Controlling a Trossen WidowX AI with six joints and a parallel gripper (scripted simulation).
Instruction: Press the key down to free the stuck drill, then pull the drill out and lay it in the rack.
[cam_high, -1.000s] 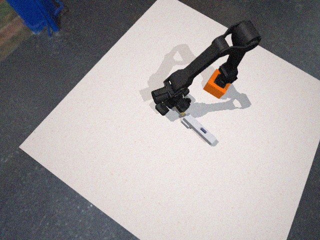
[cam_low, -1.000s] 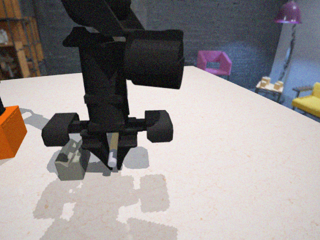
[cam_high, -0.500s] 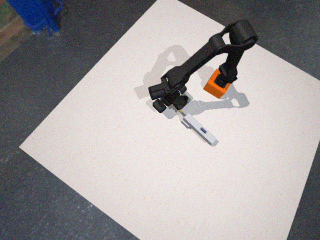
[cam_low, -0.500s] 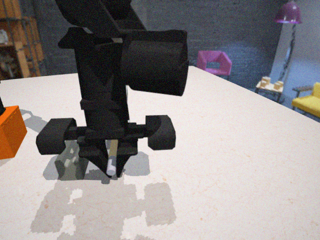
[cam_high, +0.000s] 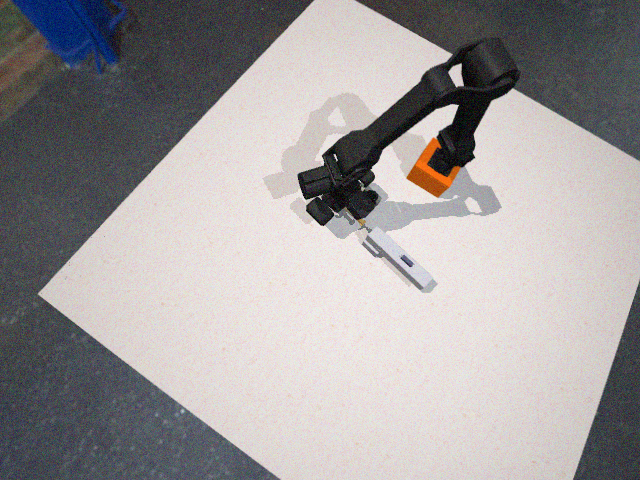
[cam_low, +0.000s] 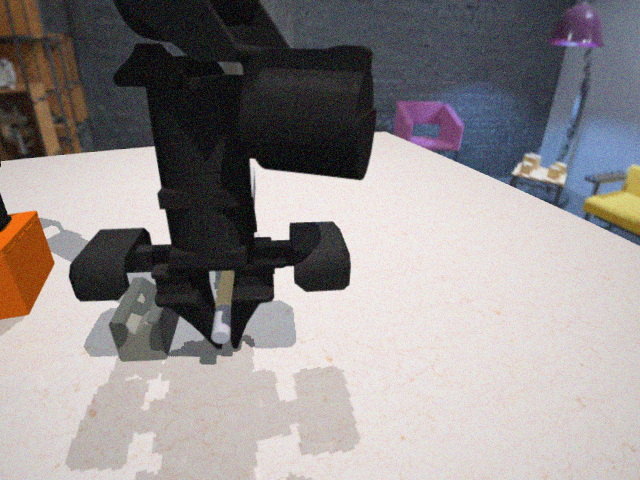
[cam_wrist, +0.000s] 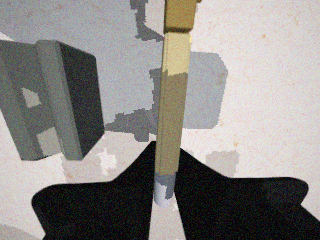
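The drill is 1 cm ahead of my gripper tip, 4 cm to the left of it and 4 cm above it. The rest, counted from my gripper tip: grey v-notched rack (6 cm behind, 5 cm to the left); dark key (5 cm ahead, 22 cm to the left, 4 cm above).
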